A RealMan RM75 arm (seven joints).
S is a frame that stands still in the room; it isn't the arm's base.
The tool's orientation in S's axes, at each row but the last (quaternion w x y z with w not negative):
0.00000 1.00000 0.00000 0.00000
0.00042 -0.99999 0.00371 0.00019
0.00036 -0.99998 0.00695 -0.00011
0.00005 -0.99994 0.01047 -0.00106
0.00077 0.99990 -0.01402 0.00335
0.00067 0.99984 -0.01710 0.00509
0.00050 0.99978 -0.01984 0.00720
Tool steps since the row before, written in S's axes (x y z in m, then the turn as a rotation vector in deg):
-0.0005 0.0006 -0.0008 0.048 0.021 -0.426
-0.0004 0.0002 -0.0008 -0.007 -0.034 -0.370
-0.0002 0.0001 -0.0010 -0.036 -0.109 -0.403
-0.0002 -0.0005 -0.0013 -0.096 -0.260 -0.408
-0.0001 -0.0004 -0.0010 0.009 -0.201 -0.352
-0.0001 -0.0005 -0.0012 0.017 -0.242 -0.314
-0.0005 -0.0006 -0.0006 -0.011 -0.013 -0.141
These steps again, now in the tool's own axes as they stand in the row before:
-0.0005 -0.0006 0.0008 0.048 -0.021 0.426
-0.0004 -0.0002 0.0008 -0.007 0.034 0.370
-0.0002 -0.0001 0.0010 -0.035 0.110 0.403
-0.0002 0.0005 0.0013 -0.091 0.262 0.408
-0.0001 0.0004 0.0010 0.012 0.200 0.352
-0.0001 0.0005 0.0012 0.022 0.241 0.315
-0.0005 0.0006 0.0006 -0.013 0.013 0.141

